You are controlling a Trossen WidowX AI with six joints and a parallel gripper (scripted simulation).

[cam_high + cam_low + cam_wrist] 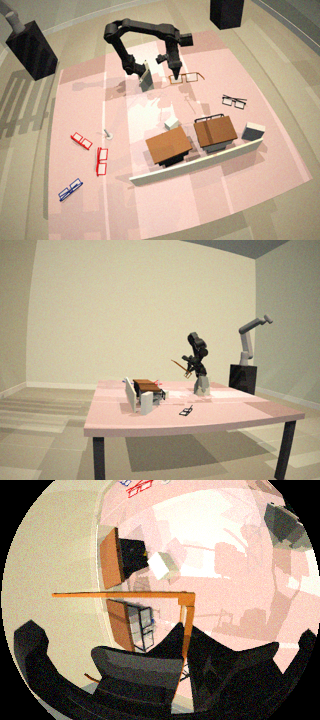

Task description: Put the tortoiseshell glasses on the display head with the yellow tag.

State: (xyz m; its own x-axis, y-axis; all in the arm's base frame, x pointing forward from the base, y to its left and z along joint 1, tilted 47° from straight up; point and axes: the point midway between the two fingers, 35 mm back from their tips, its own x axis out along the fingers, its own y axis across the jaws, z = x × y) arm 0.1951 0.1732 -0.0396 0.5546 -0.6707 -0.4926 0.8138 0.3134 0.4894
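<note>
The pale tag block lies 160 mm below my gripper tip, 130 mm ahead of it and 80 mm to the right of it. From my gripper tip the other things lie so: white peg 410 mm to the right, 160 mm below, 90 mm ahead; then long white wall 390 mm ahead, 130 mm below, 20 mm to the right; then grey block 330 mm ahead, 280 mm to the left, 130 mm below.
</note>
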